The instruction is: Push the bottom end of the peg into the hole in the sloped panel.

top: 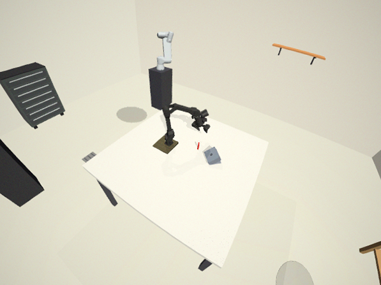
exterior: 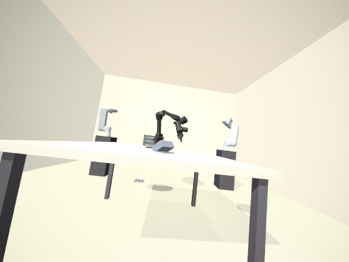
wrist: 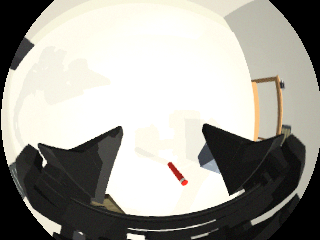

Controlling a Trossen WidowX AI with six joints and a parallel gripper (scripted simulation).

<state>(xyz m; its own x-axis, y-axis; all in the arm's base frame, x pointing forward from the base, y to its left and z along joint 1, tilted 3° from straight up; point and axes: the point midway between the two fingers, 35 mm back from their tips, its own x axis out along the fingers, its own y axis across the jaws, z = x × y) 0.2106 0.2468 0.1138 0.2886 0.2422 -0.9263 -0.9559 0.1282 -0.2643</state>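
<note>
Right now my gripper tip is 40 mm short of the red peg, 130 mm to the left of it and 60 mm above it. Round my gripper tip: sloped panel: 200 mm ahead, 160 mm to the right, 70 mm below.
</note>
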